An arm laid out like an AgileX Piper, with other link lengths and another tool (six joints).
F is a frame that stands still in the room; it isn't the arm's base.
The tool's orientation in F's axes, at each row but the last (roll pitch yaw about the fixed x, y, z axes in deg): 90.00 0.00 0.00; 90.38 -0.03 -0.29; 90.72 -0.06 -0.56; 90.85 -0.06 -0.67; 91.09 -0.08 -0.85; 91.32 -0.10 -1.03; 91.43 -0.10 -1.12; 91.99 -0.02 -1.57; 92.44 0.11 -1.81; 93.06 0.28 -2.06; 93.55 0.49 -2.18; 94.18 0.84 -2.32
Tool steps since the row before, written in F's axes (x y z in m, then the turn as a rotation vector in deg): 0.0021 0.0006 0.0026 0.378 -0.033 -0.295; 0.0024 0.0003 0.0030 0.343 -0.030 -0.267; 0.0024 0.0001 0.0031 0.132 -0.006 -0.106; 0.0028 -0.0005 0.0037 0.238 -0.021 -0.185; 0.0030 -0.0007 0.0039 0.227 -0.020 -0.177; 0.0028 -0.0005 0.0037 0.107 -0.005 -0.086; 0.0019 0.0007 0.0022 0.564 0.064 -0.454; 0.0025 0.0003 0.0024 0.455 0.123 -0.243; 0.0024 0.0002 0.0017 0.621 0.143 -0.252; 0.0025 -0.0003 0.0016 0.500 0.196 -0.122; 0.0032 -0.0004 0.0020 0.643 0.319 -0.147; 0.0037 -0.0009 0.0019 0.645 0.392 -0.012
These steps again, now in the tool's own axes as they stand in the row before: 0.0021 0.0026 -0.0006 0.378 -0.295 0.033; 0.0024 0.0030 -0.0003 0.343 -0.267 0.030; 0.0024 0.0031 -0.0002 0.132 -0.106 0.006; 0.0028 0.0037 0.0004 0.238 -0.185 0.021; 0.0030 0.0039 0.0006 0.227 -0.177 0.020; 0.0028 0.0037 0.0004 0.107 -0.086 0.005; 0.0019 0.0022 -0.0008 0.562 -0.457 -0.064; 0.0025 0.0024 -0.0005 0.451 -0.248 -0.127; 0.0024 0.0017 -0.0003 0.617 -0.258 -0.152; 0.0025 0.0016 0.0001 0.493 -0.131 -0.207; 0.0032 0.0020 0.0002 0.632 -0.163 -0.334; 0.0037 0.0020 0.0006 0.629 -0.033 -0.416
